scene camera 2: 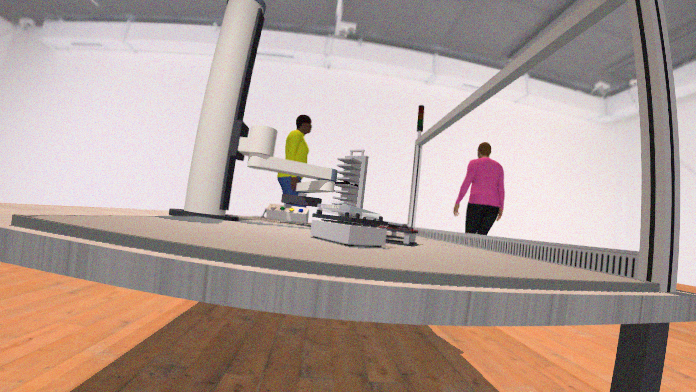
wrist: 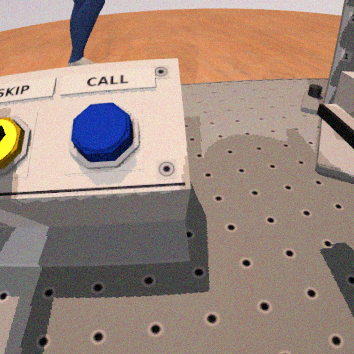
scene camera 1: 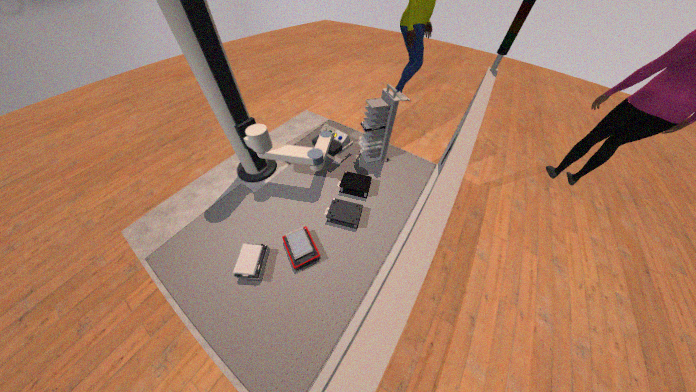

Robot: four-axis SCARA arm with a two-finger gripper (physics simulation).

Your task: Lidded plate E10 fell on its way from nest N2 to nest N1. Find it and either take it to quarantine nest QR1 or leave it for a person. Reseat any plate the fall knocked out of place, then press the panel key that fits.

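Frame: origin at the arm's base, x ahead, y right, z down, level; millimetres.
Seen in the pictures: gripper, between the fingertips: [scene camera 2: 306, 208] [wrist: 161, 95] [scene camera 1: 343, 137]; arm's base, origin of its link: [scene camera 1: 257, 168].
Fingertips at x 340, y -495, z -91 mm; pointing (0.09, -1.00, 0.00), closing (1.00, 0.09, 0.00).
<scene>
Pixels of each thing's top centre, then the offset from my fingertips to it. "*": a spot on its surface instead.
- key panel, centre of its top: [scene camera 2: 288, 205] [scene camera 1: 334, 129] dx -98, dy -31, dz -6 mm
- blue CALL key, centre of its top: [wrist: 98, 110] dx -26, dy +0, dz +3 mm
- yellow SKIP key, a spot on its surface: [wrist: 9, 142] * dx -68, dy -1, dz +13 mm
- pale plate, centre of its top: [scene camera 1: 298, 242] dx +266, dy +730, dz +16 mm
- red-edged nest, a spot on its surface: [scene camera 1: 285, 246] * dx +202, dy +771, dz +78 mm
- white-topped block, centre of its top: [scene camera 2: 347, 206] [scene camera 1: 247, 257] dx +145, dy +912, dz +0 mm
My gripper [scene camera 1: 346, 150] is open and empty, low beside the key panel [scene camera 1: 336, 134] [scene camera 2: 287, 214] [wrist: 95, 210]. In the wrist view the blue CALL key [wrist: 102, 131] is unobstructed; a dark tip overlaps the yellow SKIP key [wrist: 9, 142] at the left edge. A pale plate [scene camera 1: 300, 243] lies on the red-edged nest [scene camera 1: 285, 246]. Beside it a white-topped block [scene camera 1: 250, 260] shows dark parts at its side. Two dark nests [scene camera 1: 355, 184] [scene camera 1: 345, 213] stand nearer the shelf rack [scene camera 1: 391, 127] [scene camera 2: 363, 182]. No label E10, N1, N2 or QR1 is readable, so I cannot tell which plate is E10.
The arm's column [scene camera 1: 212, 90] [scene camera 2: 215, 115] stands at the bench's left side. A low barrier [scene camera 1: 425, 260] runs along the other side, with a signal tower [scene camera 1: 515, 30] [scene camera 2: 420, 118]. A person in yellow [scene camera 1: 417, 15] [scene camera 2: 296, 150] stands behind the panel, one in pink [scene camera 1: 665, 90] [scene camera 2: 486, 182] beyond the barrier.
</scene>
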